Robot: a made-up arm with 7 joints. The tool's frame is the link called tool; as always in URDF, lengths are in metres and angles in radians.
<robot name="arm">
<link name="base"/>
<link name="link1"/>
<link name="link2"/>
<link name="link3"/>
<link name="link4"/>
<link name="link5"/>
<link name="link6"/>
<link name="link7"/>
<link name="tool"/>
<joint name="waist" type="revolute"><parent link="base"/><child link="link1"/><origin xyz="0 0.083 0" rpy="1.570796 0 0"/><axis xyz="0 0 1"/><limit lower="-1.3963" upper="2" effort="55" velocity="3.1"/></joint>
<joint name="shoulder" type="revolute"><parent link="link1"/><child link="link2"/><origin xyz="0 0 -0.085" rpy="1.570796 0 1.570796"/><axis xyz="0 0 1"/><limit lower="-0.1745" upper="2" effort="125" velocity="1"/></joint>
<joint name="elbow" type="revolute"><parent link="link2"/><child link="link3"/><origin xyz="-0.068 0 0" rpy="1.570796 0 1.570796"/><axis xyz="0 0 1"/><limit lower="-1.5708" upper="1.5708" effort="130" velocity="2"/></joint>
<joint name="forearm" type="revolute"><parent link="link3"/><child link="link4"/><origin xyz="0 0 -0.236" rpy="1.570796 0 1.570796"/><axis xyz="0 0 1"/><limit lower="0" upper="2.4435" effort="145" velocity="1.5"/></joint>
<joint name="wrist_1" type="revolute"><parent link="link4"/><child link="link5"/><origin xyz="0 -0.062 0" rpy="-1.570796 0 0"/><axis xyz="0 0 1"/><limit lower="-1.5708" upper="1.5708" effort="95" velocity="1.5"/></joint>
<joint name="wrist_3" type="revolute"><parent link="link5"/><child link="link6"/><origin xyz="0 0 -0.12" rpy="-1.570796 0 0"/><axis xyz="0 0 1"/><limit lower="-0.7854" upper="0.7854" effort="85" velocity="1.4"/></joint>
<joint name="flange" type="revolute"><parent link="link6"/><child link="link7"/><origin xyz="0 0 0" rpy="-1.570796 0 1.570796"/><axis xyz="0 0 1"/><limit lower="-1.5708" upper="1.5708" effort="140" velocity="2.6"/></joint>
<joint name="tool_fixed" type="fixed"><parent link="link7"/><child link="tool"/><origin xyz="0 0 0" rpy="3.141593 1.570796 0"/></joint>
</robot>
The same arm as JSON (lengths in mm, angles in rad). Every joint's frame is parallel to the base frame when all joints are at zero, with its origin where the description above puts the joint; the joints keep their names.
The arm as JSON. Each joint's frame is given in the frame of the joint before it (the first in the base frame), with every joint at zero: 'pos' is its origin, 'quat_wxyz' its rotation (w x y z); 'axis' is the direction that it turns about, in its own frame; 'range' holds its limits. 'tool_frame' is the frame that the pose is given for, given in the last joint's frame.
{"length_unit": "mm", "angle_unit": "rad", "joints": [{"joint": "waist", "pos": [0.0, 83.0, 0.0], "quat_wxyz": [1.0, 0.0, 0.0, 0.0], "axis": "-y", "range": [-1.3963, 2.0]}, {"joint": "shoulder", "pos": [0.0, 85.0, 0.0], "quat_wxyz": [1.0, 0.0, 0.0, 0.0], "axis": "+x", "range": [-0.1745, 2.0]}, {"joint": "elbow", "pos": [0.0, 0.0, -68.0], "quat_wxyz": [1.0, 0.0, 0.0, 0.0], "axis": "+z", "range": [-1.5708, 1.5708]}, {"joint": "forearm", "pos": [0.0, 0.0, -236.0], "quat_wxyz": [1.0, 0.0, 0.0, 0.0], "axis": "-y", "range": [0.0, 2.4435]}, {"joint": "wrist_1", "pos": [0.0, 0.0, -62.0], "quat_wxyz": [1.0, 0.0, 0.0, 0.0], "axis": "+z", "range": [-1.5708, 1.5708]}, {"joint": "wrist_3", "pos": [0.0, 0.0, -120.0], "quat_wxyz": [1.0, 0.0, 0.0, 0.0], "axis": "+y", "range": [-0.7854, 0.7854]}, {"joint": "flange", "pos": [0.0, 0.0, 0.0], "quat_wxyz": [1.0, 0.0, 0.0, 0.0], "axis": "-x", "range": [-1.5708, 1.5708]}], "tool_frame": {"pos": [0.0, 0.0, 0.0], "quat_wxyz": [1.0, 0.0, 0.0, 0.0]}}
